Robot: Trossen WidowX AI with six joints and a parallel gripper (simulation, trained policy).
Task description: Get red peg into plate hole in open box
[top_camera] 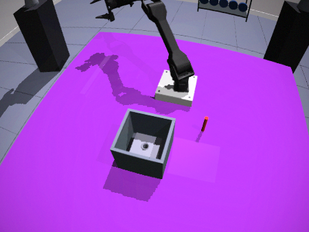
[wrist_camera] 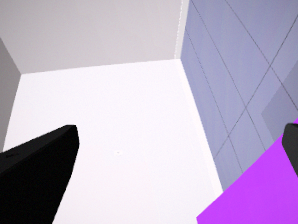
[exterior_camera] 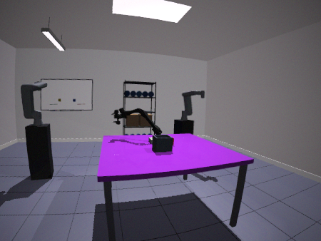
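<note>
My gripper tip is now 560 mm to the right of the red peg, 550 mm short of it and 220 mm above it.
</note>
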